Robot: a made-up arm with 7 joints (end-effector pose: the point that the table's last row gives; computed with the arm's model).
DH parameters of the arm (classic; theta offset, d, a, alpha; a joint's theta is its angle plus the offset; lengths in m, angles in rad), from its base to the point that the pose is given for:
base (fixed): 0 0.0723 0 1.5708
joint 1: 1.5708 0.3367 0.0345 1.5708
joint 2: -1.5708 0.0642 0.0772 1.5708
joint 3: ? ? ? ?
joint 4: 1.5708 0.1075 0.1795 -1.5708
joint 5: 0 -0.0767 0.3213 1.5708
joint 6: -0.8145 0 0.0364 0
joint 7: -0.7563 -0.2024 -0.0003 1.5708
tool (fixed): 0 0.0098 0 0
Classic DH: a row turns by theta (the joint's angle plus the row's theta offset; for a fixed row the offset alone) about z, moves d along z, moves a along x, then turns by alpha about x.
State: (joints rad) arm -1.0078 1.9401 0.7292 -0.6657 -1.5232 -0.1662 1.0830
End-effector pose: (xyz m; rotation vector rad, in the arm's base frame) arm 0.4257 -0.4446 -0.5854 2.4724 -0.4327 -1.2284
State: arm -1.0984 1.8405 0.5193 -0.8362 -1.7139 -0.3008 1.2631
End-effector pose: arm 0.5084 -0.5978 -0.5520 2.3196 -0.7005 -0.8532
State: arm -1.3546 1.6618 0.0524 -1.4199 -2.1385 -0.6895 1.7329
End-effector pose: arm 0.6309 -0.8287 -0.3278 1.7691 -1.0713 0.0502
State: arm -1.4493 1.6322 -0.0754 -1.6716 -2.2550 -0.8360 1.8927
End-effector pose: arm 0.6288 -0.8579 -0.2484 1.5228 -1.1102 0.2962
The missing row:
joint 3: 1.5708 -0.3518 0.242 1.5708
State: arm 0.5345 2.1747 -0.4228 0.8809 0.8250 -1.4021 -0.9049
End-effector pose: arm 0.3025 -0.3787 0.1088 -1.9466 2.3255 0.3129
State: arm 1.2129 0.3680 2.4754 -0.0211 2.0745 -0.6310 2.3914
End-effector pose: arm -0.5452 -0.5966 -0.0122 -0.9329 -2.7875 0.8563
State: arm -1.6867 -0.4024 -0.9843 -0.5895 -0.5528 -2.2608 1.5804
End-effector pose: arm -0.2808 0.2134 -0.2219 1.2219 0.8419 0.0234
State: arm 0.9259 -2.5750 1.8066 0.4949 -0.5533 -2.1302 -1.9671
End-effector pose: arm -0.0607 -0.4139 0.2853 0.3187 -0.6996 -0.8647
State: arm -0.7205 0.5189 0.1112 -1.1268 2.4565 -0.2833 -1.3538
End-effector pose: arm 0.4884 -0.4996 0.3810 -1.9330 -0.5000 1.1443
